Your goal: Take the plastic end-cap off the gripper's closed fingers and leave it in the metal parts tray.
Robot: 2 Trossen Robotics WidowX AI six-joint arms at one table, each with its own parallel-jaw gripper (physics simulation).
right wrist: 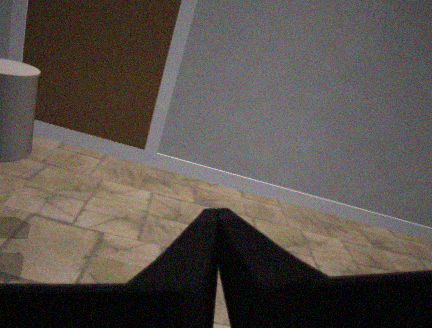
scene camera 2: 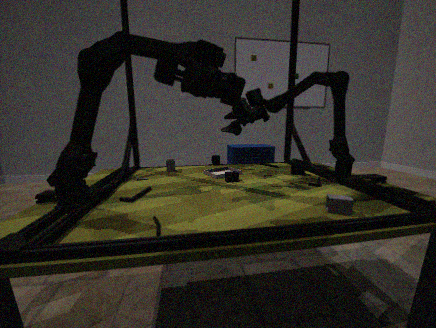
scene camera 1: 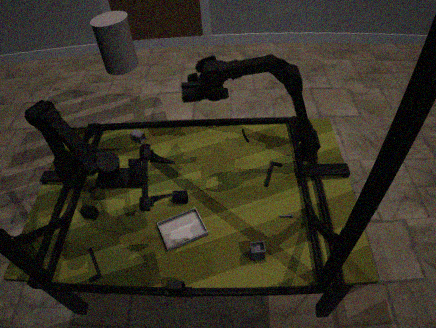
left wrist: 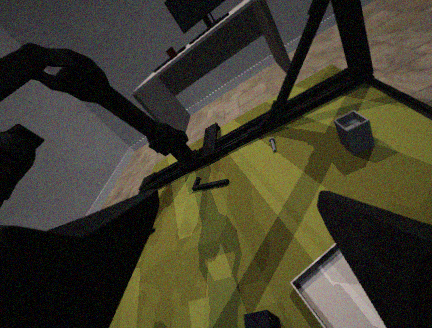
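Where they show: left gripper, between the fingertips: [scene camera 2: 222, 124] [scene camera 1: 175, 178] [left wrist: 238, 197]; right gripper, between the fingertips: [right wrist: 216, 220] [scene camera 2: 203, 72]; left arm's base, origin of its link: [scene camera 2: 342, 176] [scene camera 1: 74, 180]; right arm's base, origin of its link: [scene camera 2: 73, 202] [scene camera 1: 307, 153] [left wrist: 188, 159].
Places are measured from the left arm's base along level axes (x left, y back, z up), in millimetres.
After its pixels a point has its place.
Note:
The metal parts tray [scene camera 1: 182, 230] {y -289, x -404, z -17 mm} [scene camera 2: 220, 172] {y -288, x -420, z -17 mm} [left wrist: 327, 295] {y -332, x -374, z -17 mm} is pale and rectangular, and its visible floor is bare. My left gripper [scene camera 1: 173, 179] {y -317, x -368, z 207 mm} [scene camera 2: 224, 124] {y -317, x -368, z 207 mm} [left wrist: 238, 197] {y -317, x -368, z 207 mm} is wide open and empty, high above the table behind the tray. My right gripper [right wrist: 216, 220] {y -641, x -21, z 294 mm} is shut on nothing and raised. Its fingertips meet and look bare; no cap shows on them in the right wrist view. A small dark block [scene camera 1: 180, 196] {y -336, x -296, z 17 mm} [scene camera 2: 231, 176] {y -349, x -274, z 0 mm} [left wrist: 261, 320] {y -348, x -298, z 17 mm} sits on the table just behind the tray. I cannot tell whether it or another block is the end-cap.
An open grey box [scene camera 1: 257, 250] {y -455, x -606, z 21 mm} [left wrist: 355, 132] {y -441, x -589, z 27 mm} stands front right. A small metal bolt [scene camera 1: 285, 216] {y -615, x -535, z -13 mm} [left wrist: 273, 145] {y -613, x -531, z -12 mm} and an L-shaped key [scene camera 1: 270, 174] {y -673, x -358, z -9 mm} [left wrist: 210, 185] {y -668, x -352, z -12 mm} lie near the right rail. A grey block [scene camera 1: 138, 135] {y -308, x 83, z 20 mm} [scene camera 2: 339, 205] {y -322, x 107, z 4 mm} and dark block [scene camera 1: 90, 212] {y -27, x -199, z 18 mm} are at left in scene camera 1.

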